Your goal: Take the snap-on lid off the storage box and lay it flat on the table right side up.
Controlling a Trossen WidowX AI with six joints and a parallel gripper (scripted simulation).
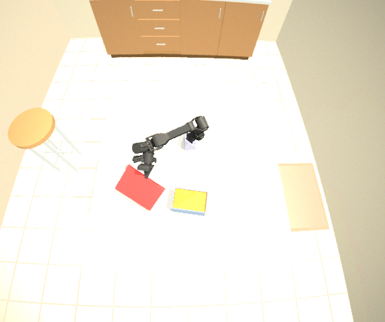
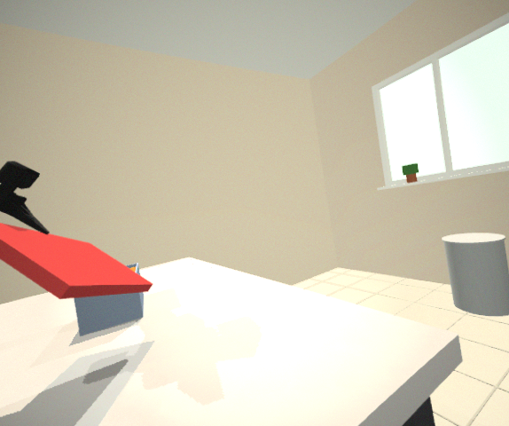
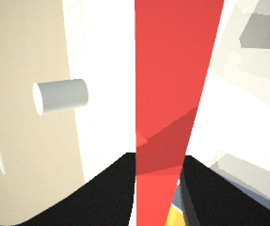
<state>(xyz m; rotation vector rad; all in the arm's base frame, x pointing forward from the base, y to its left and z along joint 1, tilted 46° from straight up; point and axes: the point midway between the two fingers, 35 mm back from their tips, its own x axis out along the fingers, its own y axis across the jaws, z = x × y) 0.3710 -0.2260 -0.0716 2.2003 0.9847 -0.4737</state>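
Right now my gripper tip is 5 cm short of the red lid, 4 cm to the left of it and 5 cm above it. Also, from my gripper tip: storage box: 7 cm ahead, 25 cm to the left, 18 cm below.
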